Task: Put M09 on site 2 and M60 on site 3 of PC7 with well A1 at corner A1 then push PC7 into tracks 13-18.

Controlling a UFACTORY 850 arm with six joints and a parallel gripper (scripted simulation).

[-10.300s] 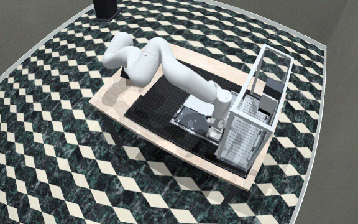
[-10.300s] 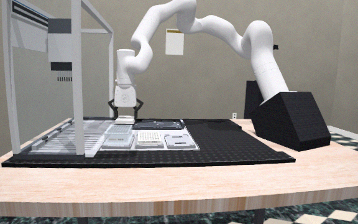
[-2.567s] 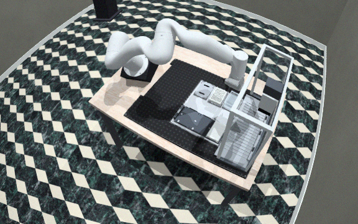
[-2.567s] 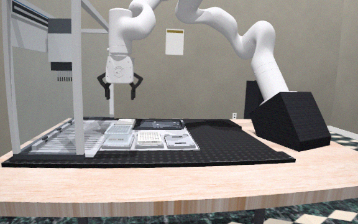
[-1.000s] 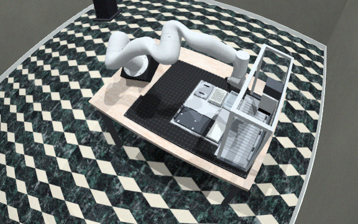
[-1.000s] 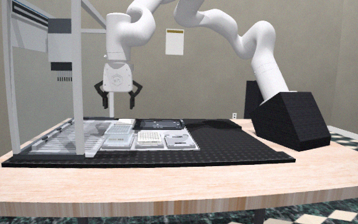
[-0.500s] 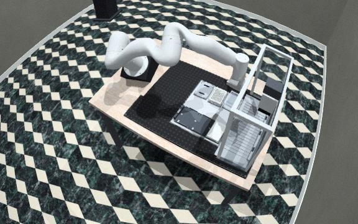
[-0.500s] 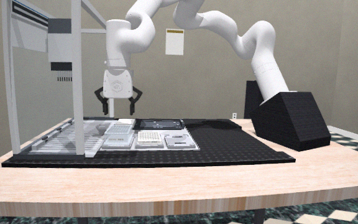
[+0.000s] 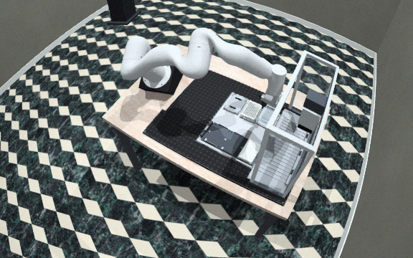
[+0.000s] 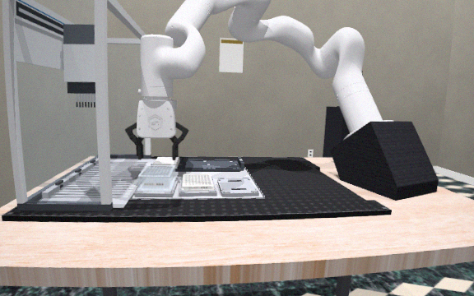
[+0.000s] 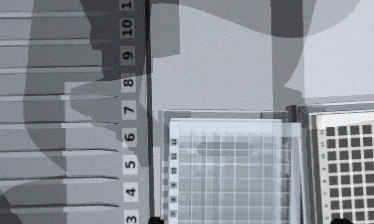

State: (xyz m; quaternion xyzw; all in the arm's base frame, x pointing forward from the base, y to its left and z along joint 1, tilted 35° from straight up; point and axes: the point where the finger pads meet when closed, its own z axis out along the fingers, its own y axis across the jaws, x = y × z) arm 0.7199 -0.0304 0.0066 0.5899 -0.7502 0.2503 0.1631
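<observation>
My gripper is now 6 cm above the deep-well block M09. Round my hand: nest S3: 9 cm below; then post: 15 cm above, 13 cm to the left, 13 cm ahead; then nest S1: 22 cm behind, 9 cm below, 5 cm to the left.
</observation>
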